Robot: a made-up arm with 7 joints. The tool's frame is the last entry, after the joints.
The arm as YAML. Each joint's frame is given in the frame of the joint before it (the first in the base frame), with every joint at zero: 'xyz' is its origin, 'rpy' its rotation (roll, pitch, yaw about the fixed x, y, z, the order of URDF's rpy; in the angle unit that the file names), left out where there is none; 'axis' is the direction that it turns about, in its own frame. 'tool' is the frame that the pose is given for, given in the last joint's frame.
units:
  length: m
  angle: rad
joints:
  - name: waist
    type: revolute
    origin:
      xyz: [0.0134, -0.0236, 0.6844]
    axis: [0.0, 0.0, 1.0]
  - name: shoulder
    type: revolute
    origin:
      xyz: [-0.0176, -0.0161, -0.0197]
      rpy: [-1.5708, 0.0, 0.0]
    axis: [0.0, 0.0, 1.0]
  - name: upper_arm
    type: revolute
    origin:
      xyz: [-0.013, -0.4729, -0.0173]
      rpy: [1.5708, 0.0, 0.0]
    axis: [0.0, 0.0, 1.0]
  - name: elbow
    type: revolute
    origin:
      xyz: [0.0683, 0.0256, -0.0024]
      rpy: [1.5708, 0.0, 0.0]
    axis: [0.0, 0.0, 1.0]
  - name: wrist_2
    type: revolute
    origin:
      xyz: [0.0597, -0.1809, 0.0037]
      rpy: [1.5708, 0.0, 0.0]
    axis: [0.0, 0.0, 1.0]
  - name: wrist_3
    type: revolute
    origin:
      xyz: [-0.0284, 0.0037, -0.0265]
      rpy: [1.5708, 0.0, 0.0]
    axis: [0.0, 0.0, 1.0]
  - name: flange
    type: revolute
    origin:
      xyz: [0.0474, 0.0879, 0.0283]
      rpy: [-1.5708, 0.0, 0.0]
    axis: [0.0, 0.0, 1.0]
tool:
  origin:
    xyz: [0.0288, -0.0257, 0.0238]
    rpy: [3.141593, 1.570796, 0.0]
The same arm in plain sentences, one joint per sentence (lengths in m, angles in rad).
The arm has seven revolute joints in a row. What follows holds with every joint at zero, and every direction is one of the base frame's.
The first joint lies 0.0134 m along +x and 0.0236 m along -y and 0.6844 m along +z from the base frame's origin and turns about +z.
The second joint lies 0.0176 m along -x and 0.0161 m along -y and 0.0197 m along -z from the first joint and turns about +y.
The third joint lies 0.0130 m along -x and 0.0173 m along -y and 0.4729 m along +z from the second joint and turns about +z.
The fourth joint lies 0.0683 m along +x and 0.0256 m along +y and 0.0024 m along -z from the third joint and turns about -y.
The fifth joint lies 0.0597 m along +x and 0.0037 m along -y and 0.1809 m along -z from the fourth joint and turns about -z.
The sixth joint lies 0.0284 m along -x and 0.0037 m along -y and 0.0265 m along +z from the fifth joint and turns about +y.
The seventh joint lies 0.0474 m along +x and 0.0283 m along +y and 0.0879 m along -z from the sixth joint and turns about -z.
The tool frame, which is the frame that the pose is given for, lies 0.0288 m along +x and 0.0257 m along +y and 0.0238 m along -z from the seventh joint; its axes are the base frame's turned by roll 0.0000, pitch -1.5708 and yaw 0.0000 rad (as in URDF: about the fixed x, then y, then z).

